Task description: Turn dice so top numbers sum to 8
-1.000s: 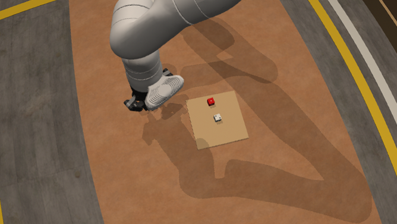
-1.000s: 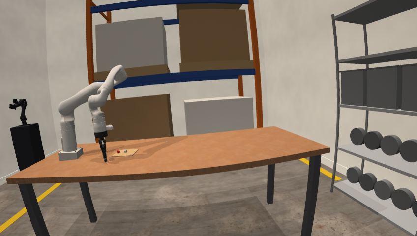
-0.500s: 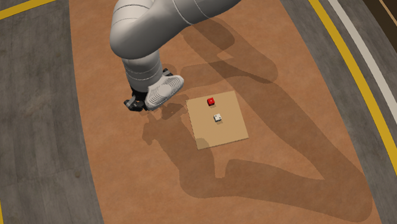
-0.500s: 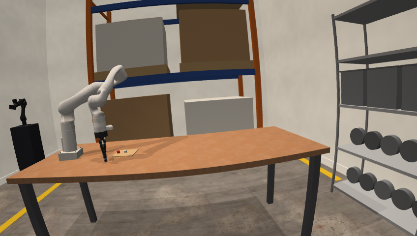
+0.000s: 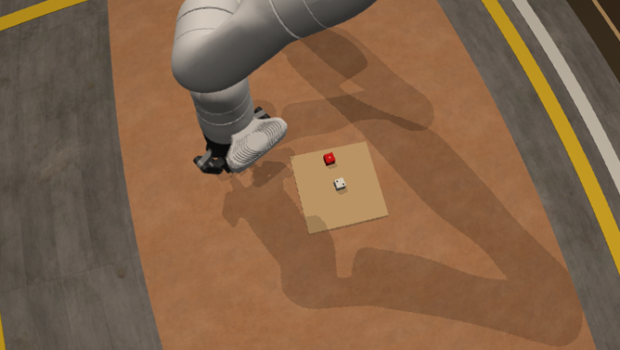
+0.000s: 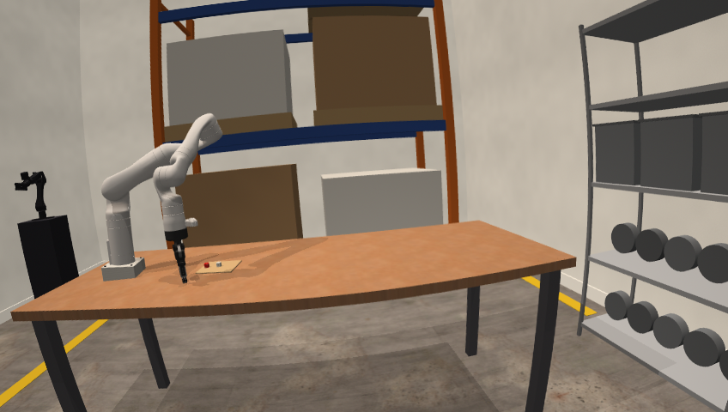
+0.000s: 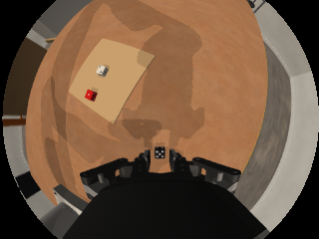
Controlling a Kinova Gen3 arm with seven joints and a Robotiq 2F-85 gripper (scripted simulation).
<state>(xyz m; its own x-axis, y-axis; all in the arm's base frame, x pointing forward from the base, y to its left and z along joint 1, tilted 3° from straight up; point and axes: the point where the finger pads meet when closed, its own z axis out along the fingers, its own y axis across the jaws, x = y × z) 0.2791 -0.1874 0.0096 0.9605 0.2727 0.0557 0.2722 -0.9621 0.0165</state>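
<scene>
Right now my hand is 3 cm above the black die. Also, from my hand: red die: 6 cm ahead, 14 cm to the left, 3 cm below; then tan mat: 11 cm ahead, 14 cm to the left, 4 cm below; then white die: 11 cm ahead, 14 cm to the left, 3 cm below.
</scene>
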